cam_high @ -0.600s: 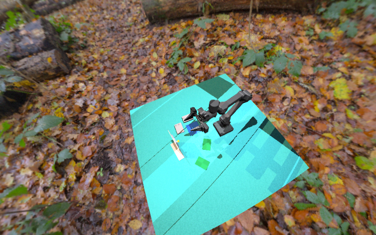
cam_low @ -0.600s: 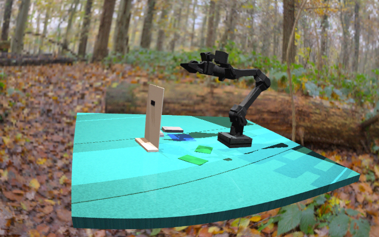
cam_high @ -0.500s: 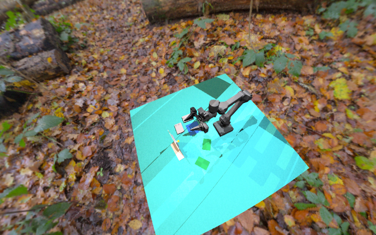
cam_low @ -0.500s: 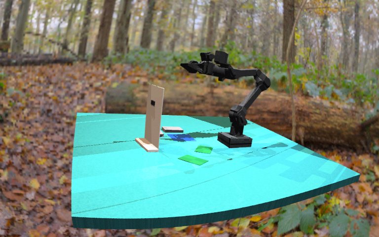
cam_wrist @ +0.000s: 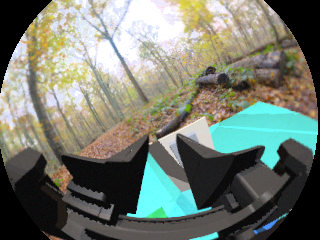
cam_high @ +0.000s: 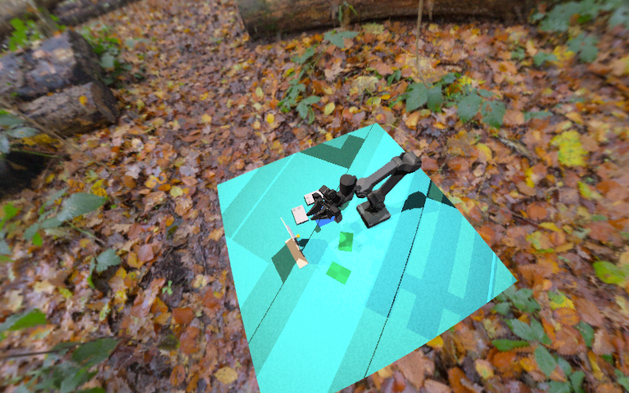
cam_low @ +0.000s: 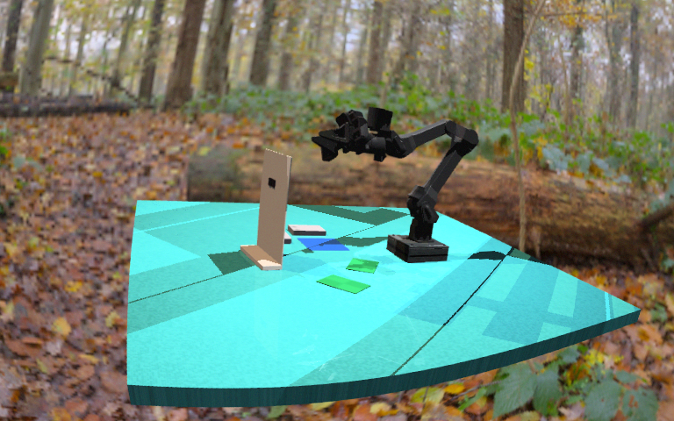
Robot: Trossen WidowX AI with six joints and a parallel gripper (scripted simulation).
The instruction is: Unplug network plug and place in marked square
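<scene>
The network plug lies 12 cm below my gripper tip and 8 cm ahead of it. Round my gripper tip: blue square 32 cm below, 12 cm to the right, 12 cm behind; then tan upright panel 20 cm below, 10 cm ahead, 1 cm to the right.
</scene>
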